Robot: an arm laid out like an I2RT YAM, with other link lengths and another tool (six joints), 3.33 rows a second.
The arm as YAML. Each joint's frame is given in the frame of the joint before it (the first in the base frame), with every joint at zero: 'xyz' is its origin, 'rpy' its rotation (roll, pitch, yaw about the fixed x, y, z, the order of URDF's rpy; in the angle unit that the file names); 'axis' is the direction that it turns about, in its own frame. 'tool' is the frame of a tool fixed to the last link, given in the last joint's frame.
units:
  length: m
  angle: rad
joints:
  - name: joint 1
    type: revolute
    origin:
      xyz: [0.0, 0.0, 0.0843]
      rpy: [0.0, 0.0, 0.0]
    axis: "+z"
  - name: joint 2
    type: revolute
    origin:
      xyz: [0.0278, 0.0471, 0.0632]
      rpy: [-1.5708, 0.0, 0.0]
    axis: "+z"
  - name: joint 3
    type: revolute
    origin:
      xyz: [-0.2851, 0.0, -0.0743]
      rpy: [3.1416, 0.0, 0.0]
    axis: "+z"
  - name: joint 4
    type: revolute
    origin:
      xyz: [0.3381, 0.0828, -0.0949]
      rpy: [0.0, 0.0, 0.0]
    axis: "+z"
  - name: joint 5
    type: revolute
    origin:
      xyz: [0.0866, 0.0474, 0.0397]
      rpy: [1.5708, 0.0, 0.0]
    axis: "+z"
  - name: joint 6
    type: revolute
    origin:
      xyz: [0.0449, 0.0, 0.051]
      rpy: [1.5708, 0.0, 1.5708]
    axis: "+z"
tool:
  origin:
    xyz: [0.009, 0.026, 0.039]
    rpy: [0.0, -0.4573, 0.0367]
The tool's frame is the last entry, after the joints.
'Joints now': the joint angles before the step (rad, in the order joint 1, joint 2, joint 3, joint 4, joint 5, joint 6). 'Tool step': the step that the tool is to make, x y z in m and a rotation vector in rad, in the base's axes. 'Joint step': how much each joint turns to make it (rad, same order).
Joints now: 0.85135 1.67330 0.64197 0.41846 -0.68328 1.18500
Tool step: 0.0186 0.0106 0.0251 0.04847 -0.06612 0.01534
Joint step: -0.01735 -0.01303 0.06396 -0.02359 -0.01777 -0.04198
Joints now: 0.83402 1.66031 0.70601 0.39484 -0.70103 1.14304
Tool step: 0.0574 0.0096 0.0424 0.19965 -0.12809 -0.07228
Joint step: -0.08249 0.04093 0.08164 0.22650 -0.02908 0.05349
